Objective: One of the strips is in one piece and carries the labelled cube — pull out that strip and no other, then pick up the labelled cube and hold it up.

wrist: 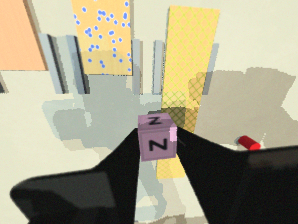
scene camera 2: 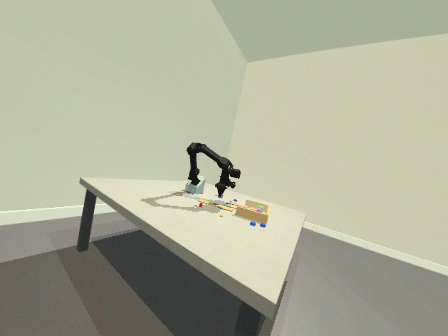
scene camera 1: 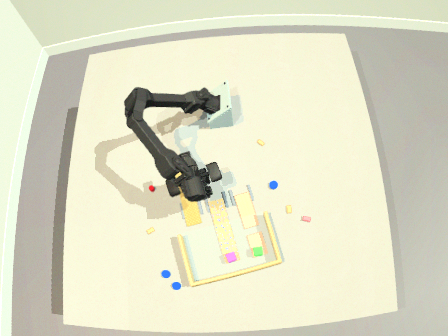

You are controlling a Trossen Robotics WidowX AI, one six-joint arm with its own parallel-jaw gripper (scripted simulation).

Scene:
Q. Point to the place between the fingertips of the gripper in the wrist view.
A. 154,130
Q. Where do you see a cross-hatched strip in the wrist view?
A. At 189,41

